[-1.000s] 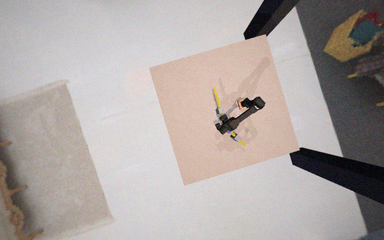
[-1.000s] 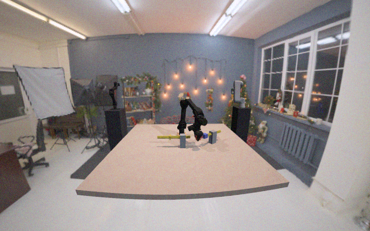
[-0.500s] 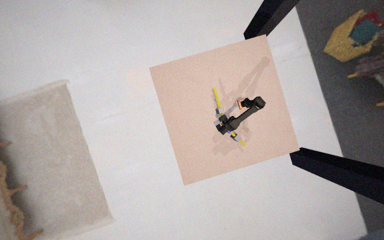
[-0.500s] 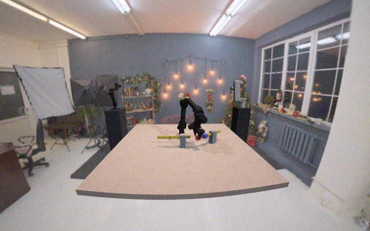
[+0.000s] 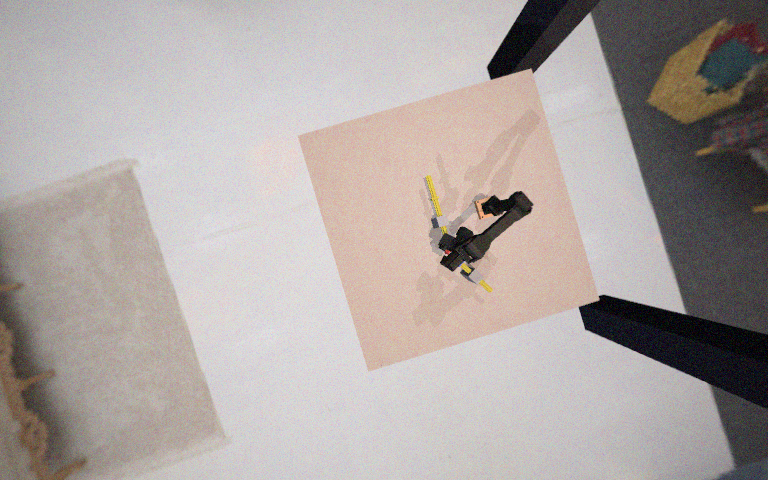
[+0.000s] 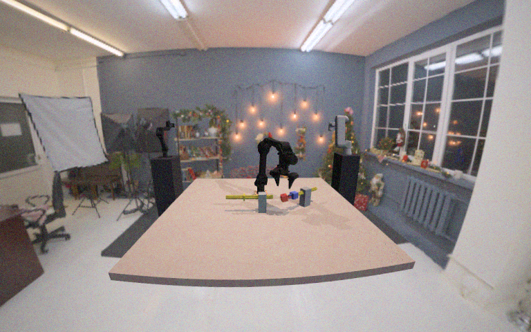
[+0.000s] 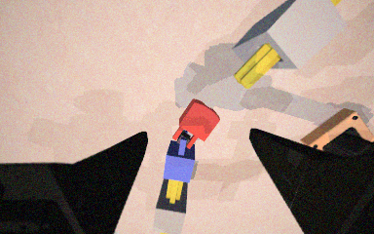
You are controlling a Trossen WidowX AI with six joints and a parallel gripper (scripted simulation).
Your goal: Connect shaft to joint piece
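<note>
My gripper tip is now 70 mm above the red joint piece, 10 mm to the right of it and 10 mm past it.
</note>
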